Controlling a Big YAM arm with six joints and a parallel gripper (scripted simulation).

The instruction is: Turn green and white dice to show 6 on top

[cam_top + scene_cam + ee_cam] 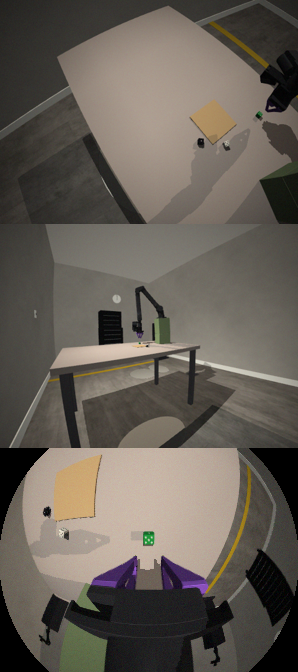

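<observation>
Now: hand 70 mm above the green die. From my hand the other things lie so: black die (90 mm ahead, 290 mm to the left, 70 mm below); tan mat (120 mm ahead, 180 mm to the left, 80 mm below); white die (20 mm ahead, 210 mm to the left, 70 mm below).
</observation>
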